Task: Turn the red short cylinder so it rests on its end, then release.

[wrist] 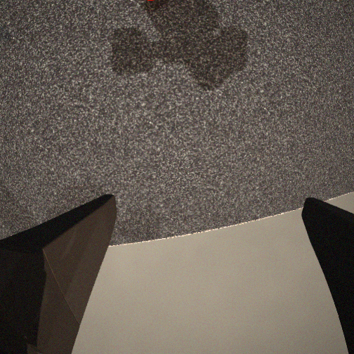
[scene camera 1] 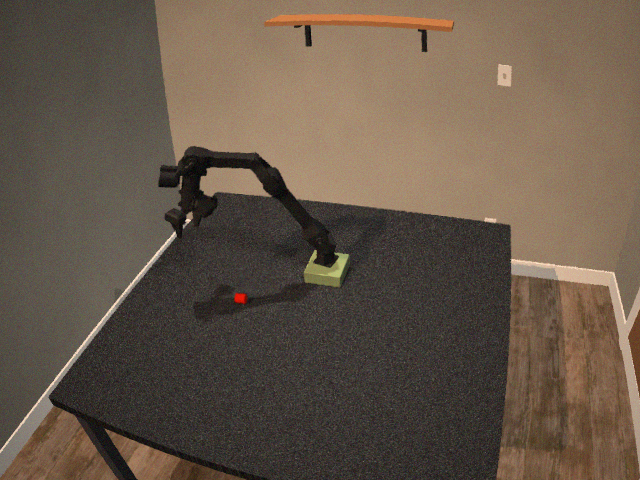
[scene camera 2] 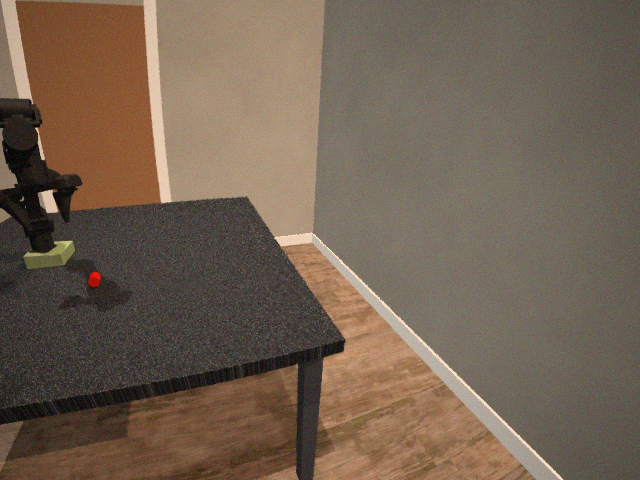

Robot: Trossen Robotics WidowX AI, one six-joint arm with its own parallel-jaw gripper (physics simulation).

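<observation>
The red short cylinder (scene camera 1: 240, 298) (scene camera 2: 94, 279) lies on its side on the dark table, with a round end turned towards scene camera 2. In the wrist view a thin sliver of the red cylinder (wrist: 151, 1) shows at the top edge; the rest is cut off. My gripper (scene camera 1: 187, 230) (scene camera 2: 48, 226) (wrist: 214, 206) is open and empty, with its fingers wide apart. It hangs high above the table, apart from the cylinder, and stands up and to the left of it in both scene views.
The arm stands on a light green base block (scene camera 1: 323, 279) (scene camera 2: 45, 260), to the right of the cylinder in scene camera 1. The dark table (scene camera 1: 361, 361) (scene camera 2: 206, 289) (wrist: 175, 150) carries the arm's shadow around the cylinder. An orange shelf (scene camera 1: 356, 20) hangs on the back wall.
</observation>
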